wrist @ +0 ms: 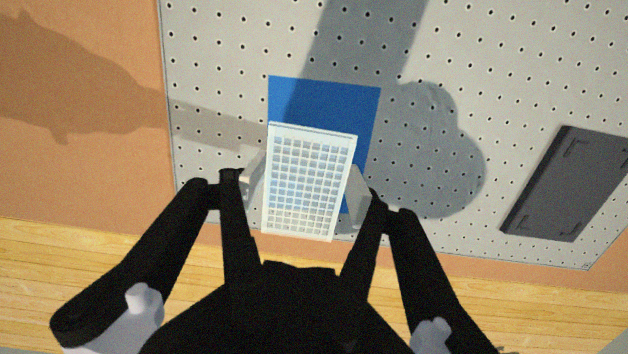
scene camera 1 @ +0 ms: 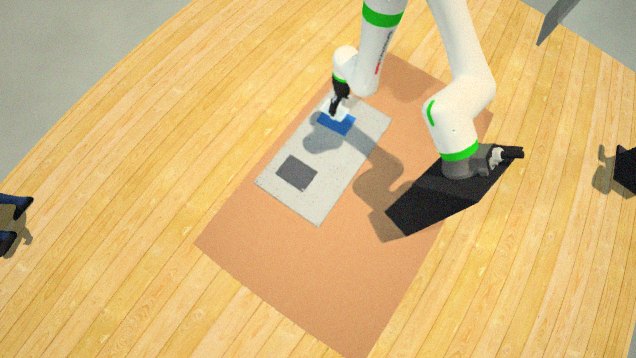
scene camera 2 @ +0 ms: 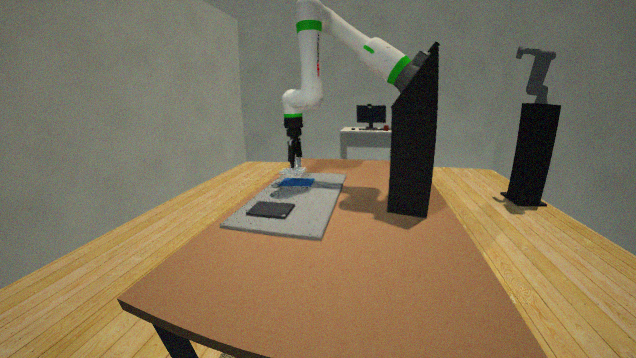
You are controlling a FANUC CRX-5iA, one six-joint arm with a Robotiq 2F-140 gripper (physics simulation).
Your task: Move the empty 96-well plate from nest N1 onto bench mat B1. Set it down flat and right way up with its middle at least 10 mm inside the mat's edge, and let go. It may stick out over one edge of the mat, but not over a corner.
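Places are measured from the arm's base along level axes (x ahead, y right, z down), in millimetres.
Pixels of known places: gripper, between the fingertips: (wrist: 307, 170) (scene camera 1: 337, 112) (scene camera 2: 296, 172); arm's base, origin of its link: (scene camera 1: 464, 165) (scene camera 2: 415, 82).
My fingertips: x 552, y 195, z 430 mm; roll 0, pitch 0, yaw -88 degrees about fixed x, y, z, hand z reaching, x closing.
Note:
For each thing: its top centre in the pictures, then the offset to it from my fingertips. Level surfaces: height alone.
- clear 96-well plate, centre of its top: (wrist: 303, 192) (scene camera 1: 334, 108) (scene camera 2: 292, 168) dx +19, dy +1, dz -16 mm
- blue bench mat, height of its surface: dz +50 mm
- dark nest, centre of its top: (wrist: 575, 193) (scene camera 2: 270, 207) (scene camera 1: 296, 172) dx +1, dy -370, dz +37 mm
- grey perforated board, height of its surface: dz +52 mm
- brown table, height of its surface: dz +65 mm
The clear 96-well plate (scene camera 1: 338, 112) (scene camera 2: 293, 171) (wrist: 308, 185) is held level, wells up, above the board. My gripper (scene camera 2: 295, 167) (wrist: 307, 170) is shut on it, with one pad on each long side; it also shows in scene camera 1 (scene camera 1: 333, 113). The blue bench mat (scene camera 1: 344, 125) (scene camera 2: 299, 182) (wrist: 325, 102) lies flat on the board below the plate. In the wrist view the plate covers much of the mat's near part. The dark nest (scene camera 1: 297, 173) (scene camera 2: 270, 210) (wrist: 567, 185) stands on the board with no plate in it.
The grey perforated board (scene camera 1: 320, 200) (scene camera 2: 315, 227) (wrist: 225, 45) lies on the brown table (scene camera 1: 280, 260) (scene camera 2: 350, 290) (wrist: 100, 175). The black arm pedestal (scene camera 1: 435, 200) (scene camera 2: 412, 155) stands on the table to the right of the board. Part of a person's legs (scene camera 1: 15, 202) shows at the left edge in scene camera 1.

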